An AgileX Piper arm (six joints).
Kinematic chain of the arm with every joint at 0, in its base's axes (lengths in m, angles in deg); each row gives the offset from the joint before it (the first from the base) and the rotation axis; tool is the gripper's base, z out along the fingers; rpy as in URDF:
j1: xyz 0 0 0.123 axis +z
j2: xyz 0 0 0 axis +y
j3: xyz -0.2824 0 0.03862 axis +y
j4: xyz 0.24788 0 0.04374 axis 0.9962 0 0.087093
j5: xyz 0 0 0 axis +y
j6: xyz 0.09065 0 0.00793 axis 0.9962 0 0.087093
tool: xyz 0 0 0 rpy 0 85.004 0
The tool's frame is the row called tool.
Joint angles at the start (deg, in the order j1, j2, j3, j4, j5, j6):
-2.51 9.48 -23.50 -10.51 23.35 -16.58
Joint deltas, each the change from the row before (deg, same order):
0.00 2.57 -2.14 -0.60 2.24 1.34
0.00 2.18 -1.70 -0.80 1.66 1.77
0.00 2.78 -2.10 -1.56 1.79 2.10
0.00 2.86 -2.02 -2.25 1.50 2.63
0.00 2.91 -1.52 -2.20 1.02 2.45
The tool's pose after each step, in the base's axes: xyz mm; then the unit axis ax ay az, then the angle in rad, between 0 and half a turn. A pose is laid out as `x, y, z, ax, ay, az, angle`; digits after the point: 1 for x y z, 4 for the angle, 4 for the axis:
52.2, -9.9, 310.1, -0.1559, 0.9565, -0.2465, 1.7582
56.4, -11.1, 315.1, -0.1429, 0.9610, -0.2367, 1.7903
62.2, -13.0, 321.5, -0.1297, 0.9640, -0.2321, 1.8299
68.8, -15.6, 327.7, -0.1148, 0.9659, -0.2320, 1.8676
76.8, -18.0, 331.5, -0.1023, 0.9671, -0.2328, 1.9063

